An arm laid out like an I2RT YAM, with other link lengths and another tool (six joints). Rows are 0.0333 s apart.
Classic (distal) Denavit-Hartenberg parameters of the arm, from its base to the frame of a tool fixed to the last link. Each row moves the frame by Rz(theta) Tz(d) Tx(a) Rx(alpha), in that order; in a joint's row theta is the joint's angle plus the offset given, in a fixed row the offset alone. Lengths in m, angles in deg.
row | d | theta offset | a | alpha
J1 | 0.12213 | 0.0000 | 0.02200 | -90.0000
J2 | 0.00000 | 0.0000 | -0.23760 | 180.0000
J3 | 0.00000 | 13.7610 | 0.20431 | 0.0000
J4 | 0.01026 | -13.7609 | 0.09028 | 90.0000
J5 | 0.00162 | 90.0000 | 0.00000 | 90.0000
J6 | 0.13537 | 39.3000 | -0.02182 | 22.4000
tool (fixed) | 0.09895 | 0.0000 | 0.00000 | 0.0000
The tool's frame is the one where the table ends.
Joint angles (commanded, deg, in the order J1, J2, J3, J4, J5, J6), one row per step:
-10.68, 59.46, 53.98, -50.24, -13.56, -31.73
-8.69, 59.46, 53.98, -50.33, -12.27, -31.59
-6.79, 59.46, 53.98, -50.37, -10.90, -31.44
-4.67, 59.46, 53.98, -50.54, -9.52, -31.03
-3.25, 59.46, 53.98, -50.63, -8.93, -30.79
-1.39, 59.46, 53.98, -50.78, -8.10, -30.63
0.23, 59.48, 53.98, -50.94, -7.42, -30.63
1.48, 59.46, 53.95, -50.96, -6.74, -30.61
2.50, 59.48, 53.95, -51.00, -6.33, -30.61
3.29, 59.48, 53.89, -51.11, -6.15, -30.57
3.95, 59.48, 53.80, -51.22, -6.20, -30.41
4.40, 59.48, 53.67, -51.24, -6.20, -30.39
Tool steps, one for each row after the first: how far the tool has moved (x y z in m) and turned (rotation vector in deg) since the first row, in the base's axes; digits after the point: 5 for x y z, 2 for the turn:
-0.00046, 0.00588, -0.00156, -0.96, 0.29, 1.15
-0.00078, 0.01089, -0.00292, -1.99, 0.50, 2.16
-0.00170, 0.01687, -0.00463, -2.87, 0.83, 3.17
-0.00238, 0.02216, -0.00539, -3.22, 0.97, 4.07
-0.00355, 0.02893, -0.00651, -3.82, 1.15, 5.34
-0.00488, 0.03505, -0.00764, -4.39, 1.33, 6.58
-0.00557, 0.03912, -0.00826, -4.95, 1.35, 7.43
-0.00627, 0.04300, -0.00875, -5.31, 1.38, 8.22
-0.00746, 0.04648, -0.00967, -5.44, 1.53, 8.89
-0.00881, 0.05003, -0.01066, -5.31, 1.72, 9.45
-0.00978, 0.05237, -0.01165, -5.31, 1.85, 9.89

